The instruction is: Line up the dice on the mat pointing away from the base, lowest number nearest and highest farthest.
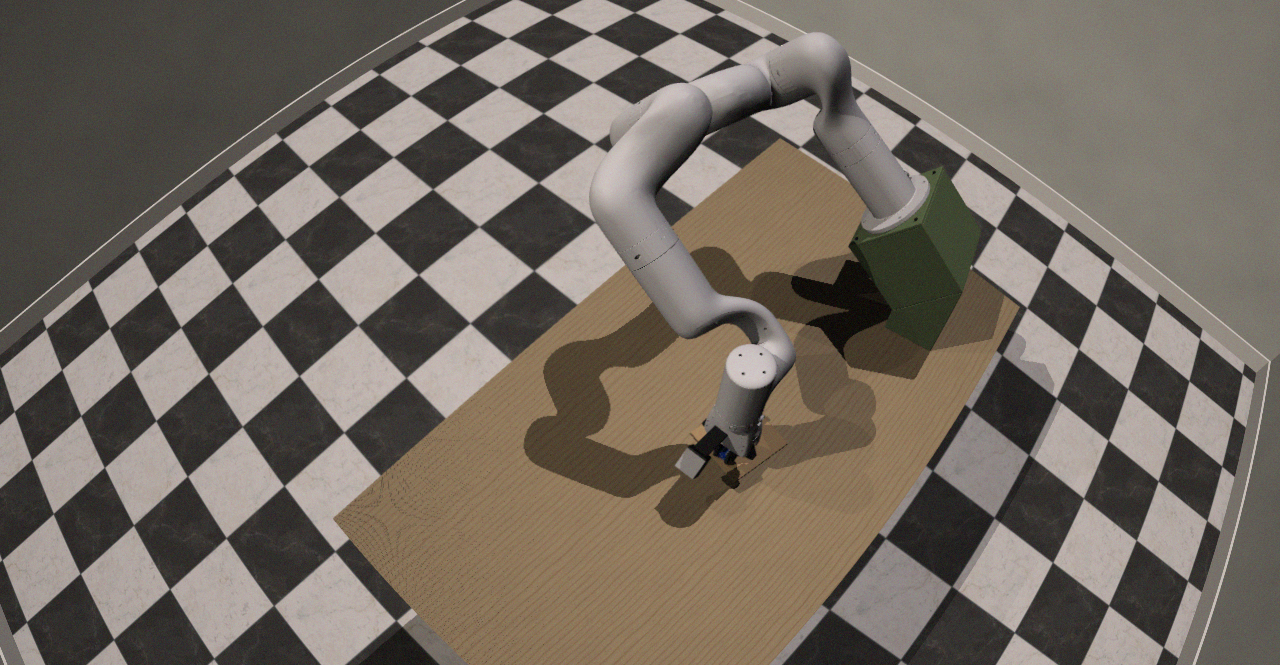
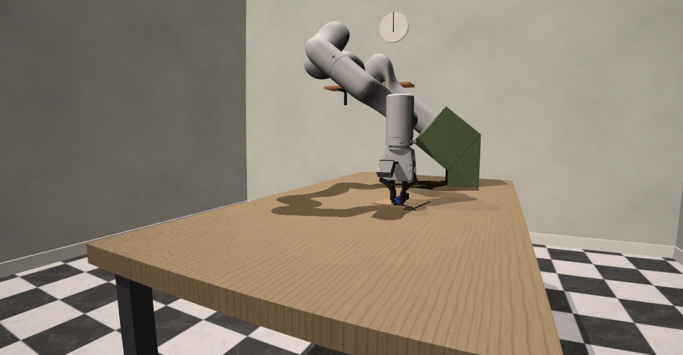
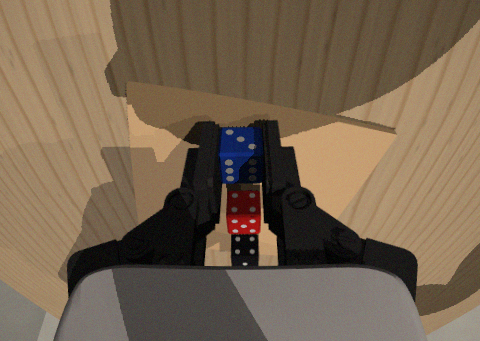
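My hand is 10 mm above the blue die. Round my hand: tan mat: 50 mm behind, 30 mm below; red die: 50 mm behind, 20 mm below; black die: 100 mm behind, 20 mm below.
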